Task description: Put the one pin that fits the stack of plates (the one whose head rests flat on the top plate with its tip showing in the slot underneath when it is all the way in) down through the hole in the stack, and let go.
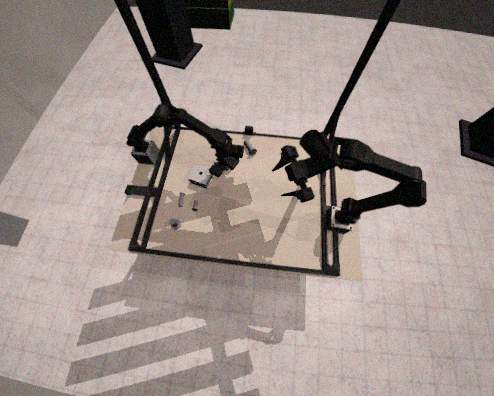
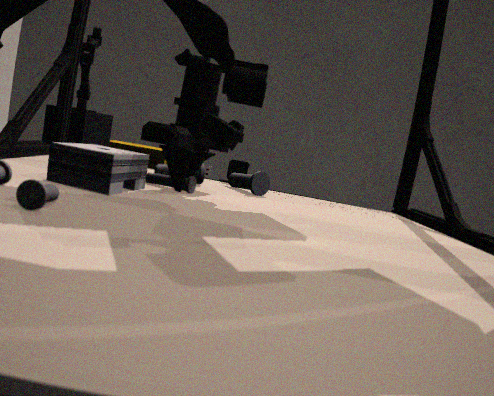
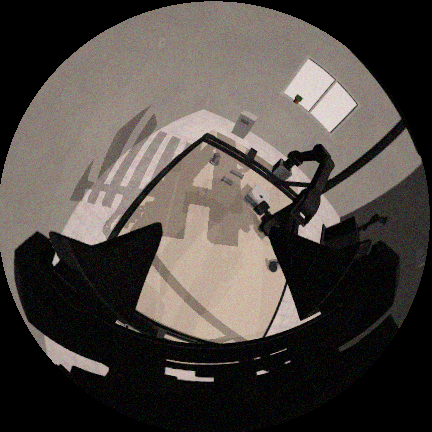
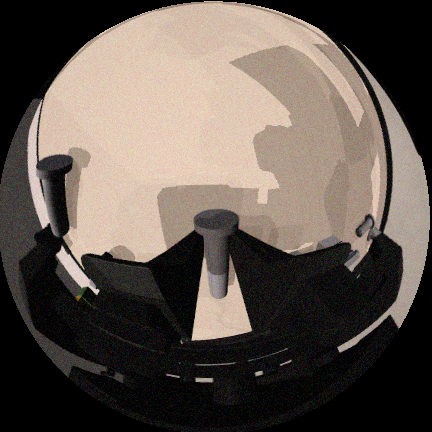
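Note:
The grey stack of plates point(image 1: 200, 174) point(image 2: 96, 161) point(image 3: 257, 195) sits at the back left of the table. My right gripper point(image 1: 222, 166) point(image 2: 180, 178) point(image 4: 215, 231) is just right of the stack, low at the table top. It is shut on the shaft of a grey flat-headed pin point(image 4: 216, 250) point(image 2: 188, 184), whose head sticks out past the fingertips. My left gripper point(image 1: 285, 177) point(image 3: 217, 230) is open and empty, raised over the right half of the table.
Another pin point(image 1: 250, 147) point(image 2: 251, 181) point(image 4: 54, 189) lies near the back edge. Three short pins point(image 1: 181, 199) point(image 1: 195, 205) point(image 1: 175, 223) lie at the front left. A black frame point(image 1: 234, 261) borders the table, with tall posts at both back corners.

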